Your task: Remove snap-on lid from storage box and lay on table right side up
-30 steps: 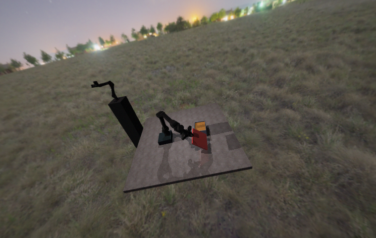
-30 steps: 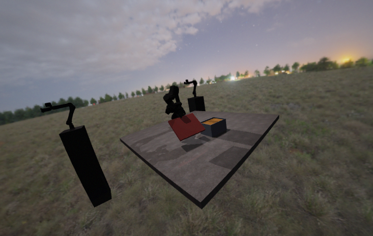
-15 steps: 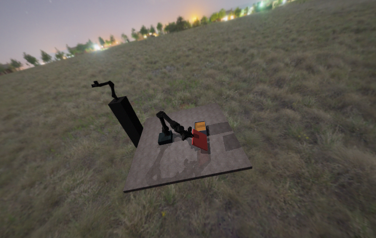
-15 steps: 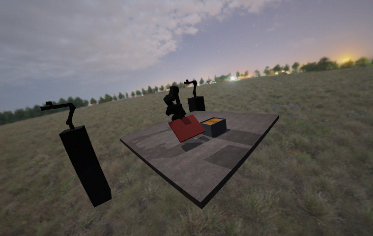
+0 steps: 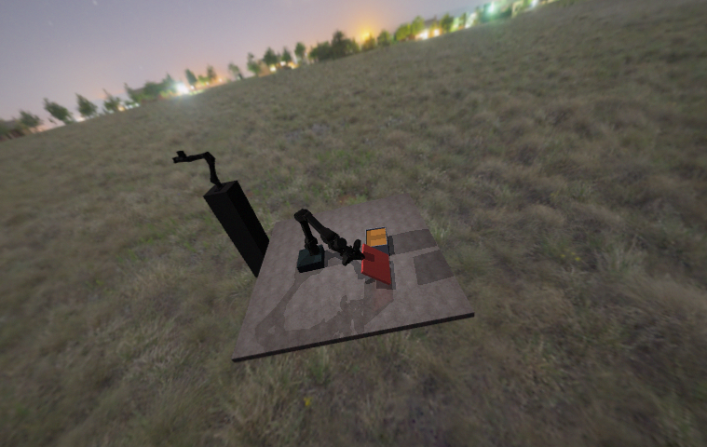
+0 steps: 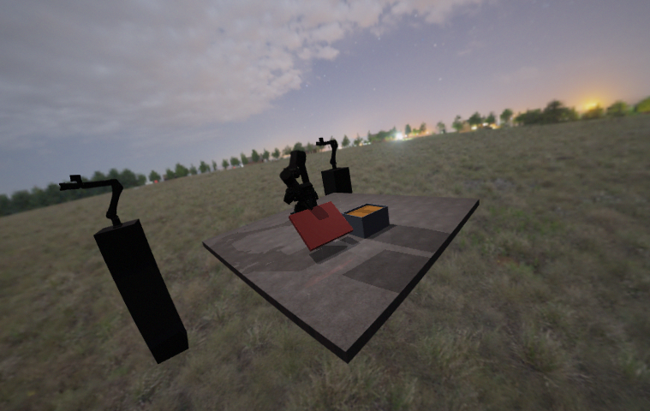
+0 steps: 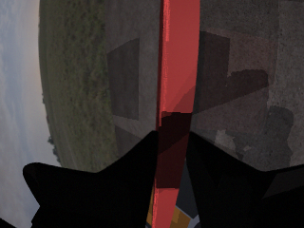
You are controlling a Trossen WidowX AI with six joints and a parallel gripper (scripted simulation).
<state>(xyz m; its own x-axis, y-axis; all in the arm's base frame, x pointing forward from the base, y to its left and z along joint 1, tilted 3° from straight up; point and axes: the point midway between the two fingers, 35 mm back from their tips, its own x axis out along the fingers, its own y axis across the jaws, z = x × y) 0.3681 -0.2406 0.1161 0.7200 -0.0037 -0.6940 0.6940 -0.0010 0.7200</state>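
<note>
Now: the red lid 7 cm ahead of my gripper tip and 5 cm below it. From my gripper tip the other things lie so: grey storage box: 7 cm ahead, 27 cm to the left, 12 cm below.
</note>
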